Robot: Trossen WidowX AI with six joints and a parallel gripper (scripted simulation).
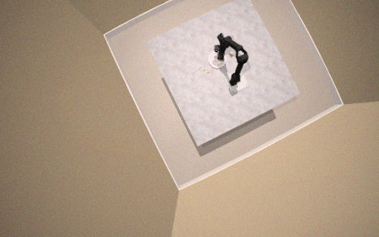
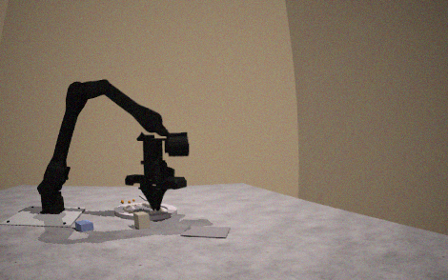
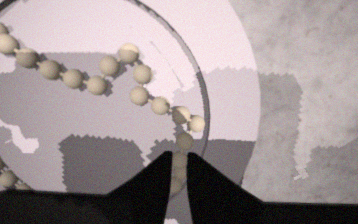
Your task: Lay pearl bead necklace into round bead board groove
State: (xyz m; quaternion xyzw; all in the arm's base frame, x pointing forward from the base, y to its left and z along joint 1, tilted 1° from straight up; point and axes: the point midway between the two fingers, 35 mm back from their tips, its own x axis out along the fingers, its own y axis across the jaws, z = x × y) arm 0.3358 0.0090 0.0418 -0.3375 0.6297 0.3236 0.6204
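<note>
The round bead board is 40 mm to the left of my gripper tip, 40 mm behind it and 10 mm below it. Round my gripper tip: flat grey plate (180 mm to the right, 120 mm ahead, 10 mm below); cream cube (120 mm to the right, 40 mm behind); blue block (180 mm behind, 160 mm to the right, 10 mm below).
</note>
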